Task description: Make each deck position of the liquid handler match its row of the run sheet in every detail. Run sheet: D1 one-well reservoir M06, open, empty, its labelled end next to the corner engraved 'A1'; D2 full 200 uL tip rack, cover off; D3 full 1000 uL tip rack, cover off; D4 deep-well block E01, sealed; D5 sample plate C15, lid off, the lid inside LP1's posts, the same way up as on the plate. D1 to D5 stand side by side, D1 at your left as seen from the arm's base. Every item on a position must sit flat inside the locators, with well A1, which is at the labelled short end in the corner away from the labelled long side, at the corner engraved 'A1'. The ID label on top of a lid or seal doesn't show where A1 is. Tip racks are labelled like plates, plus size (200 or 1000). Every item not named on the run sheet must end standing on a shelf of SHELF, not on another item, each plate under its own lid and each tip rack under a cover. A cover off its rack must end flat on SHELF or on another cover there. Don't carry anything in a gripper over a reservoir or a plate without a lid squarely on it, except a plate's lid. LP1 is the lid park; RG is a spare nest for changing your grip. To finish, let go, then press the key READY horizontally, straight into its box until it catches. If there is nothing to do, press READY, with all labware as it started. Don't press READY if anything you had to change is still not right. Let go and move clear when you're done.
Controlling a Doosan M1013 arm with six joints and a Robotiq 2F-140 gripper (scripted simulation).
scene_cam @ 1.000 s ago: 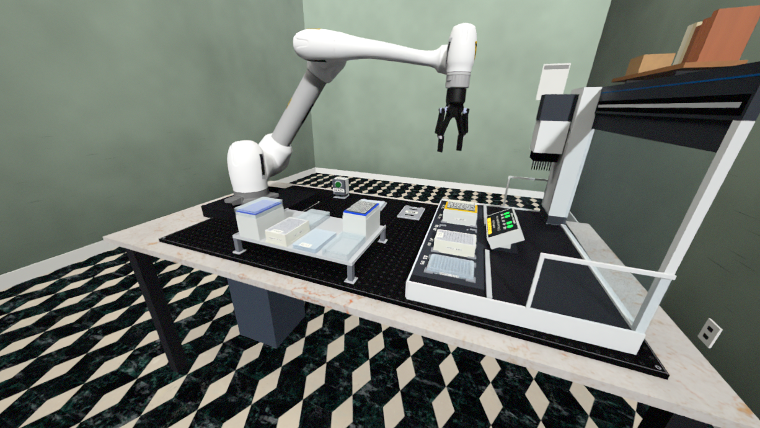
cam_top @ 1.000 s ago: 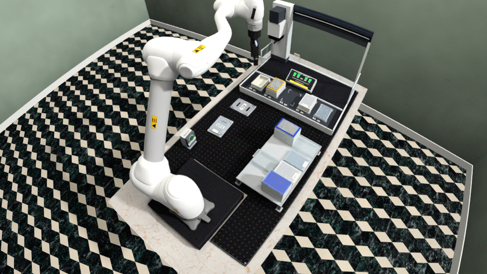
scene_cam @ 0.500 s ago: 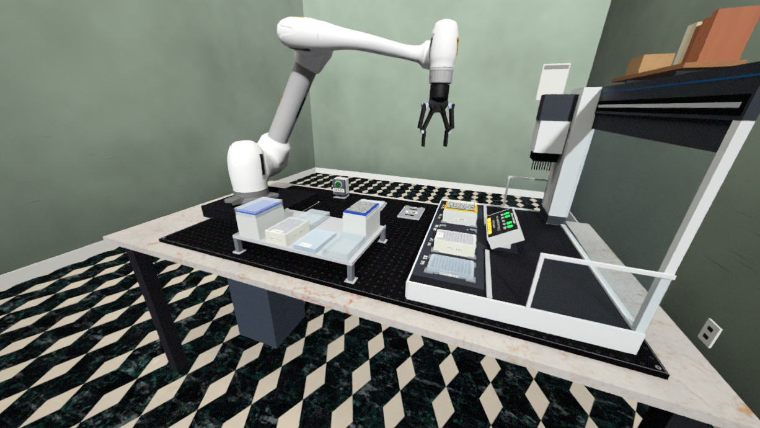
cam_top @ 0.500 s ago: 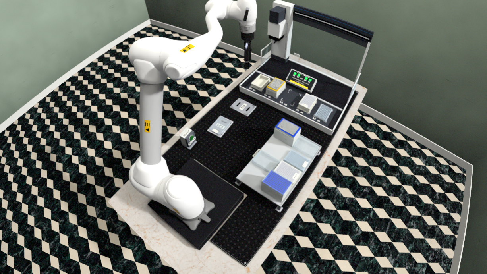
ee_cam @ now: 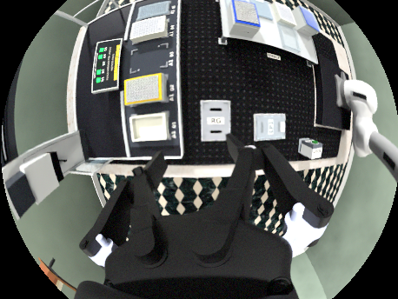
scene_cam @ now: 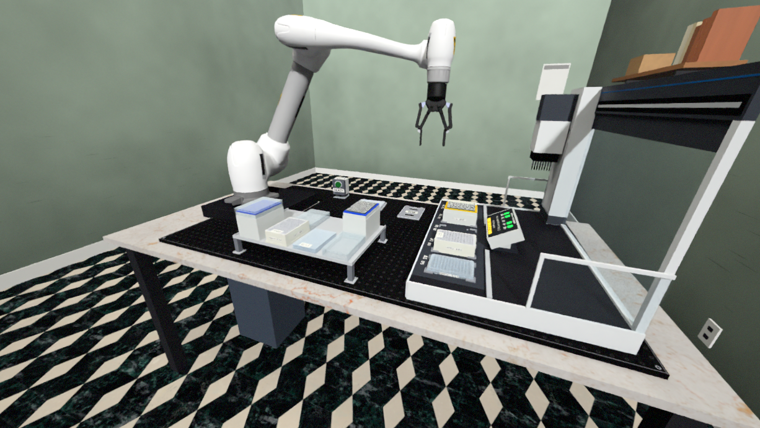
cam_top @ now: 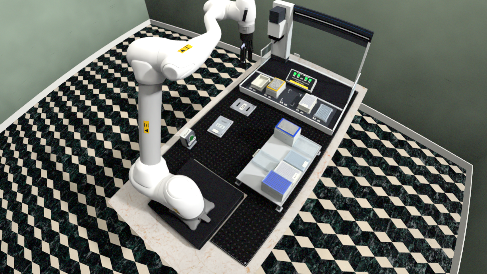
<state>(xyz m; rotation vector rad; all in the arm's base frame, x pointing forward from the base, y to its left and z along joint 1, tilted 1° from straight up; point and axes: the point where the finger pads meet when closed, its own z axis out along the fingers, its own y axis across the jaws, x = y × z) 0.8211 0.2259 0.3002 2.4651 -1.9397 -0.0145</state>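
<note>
My hand is 16 cm past the blue-rimmed tip rack, 39 cm to the left of it and 22 cm above it. Also, from my hand: white one-well reservoir 16 cm ahead, 29 cm below; then yellow-rimmed tip rack 15 cm ahead, 13 cm to the right, 26 cm below; then grey RG nest 7 cm behind, 1 cm to the right, 35 cm below.
</note>
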